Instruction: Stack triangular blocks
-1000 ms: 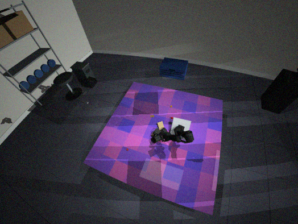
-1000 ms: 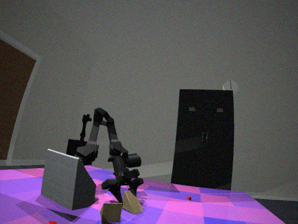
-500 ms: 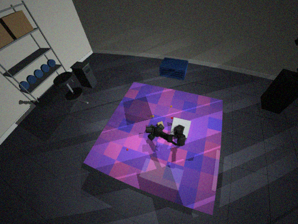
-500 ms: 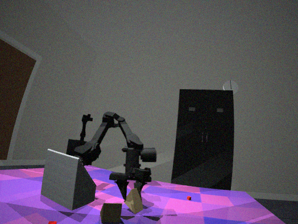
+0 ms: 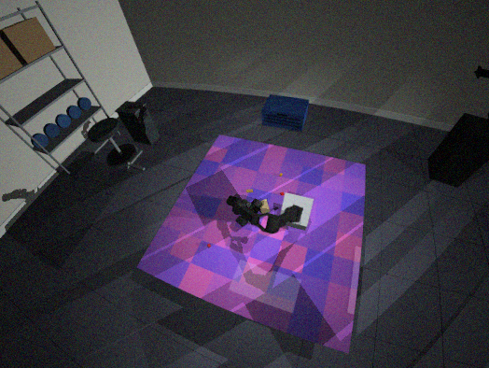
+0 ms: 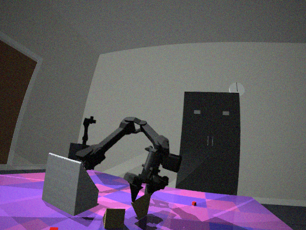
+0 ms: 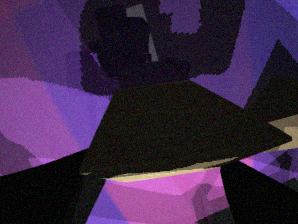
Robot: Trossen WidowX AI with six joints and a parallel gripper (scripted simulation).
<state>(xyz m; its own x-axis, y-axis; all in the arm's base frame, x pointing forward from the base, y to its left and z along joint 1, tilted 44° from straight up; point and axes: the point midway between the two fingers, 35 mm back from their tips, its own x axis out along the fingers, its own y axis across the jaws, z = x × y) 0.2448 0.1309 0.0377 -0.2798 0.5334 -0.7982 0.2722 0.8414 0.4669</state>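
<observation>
Now: the triangular block 10 mm ahead of my gripper tip. From my gripper tip the other things lie so: flat tan piece (210 mm to the right, 130 mm ahead, 50 mm below).
</observation>
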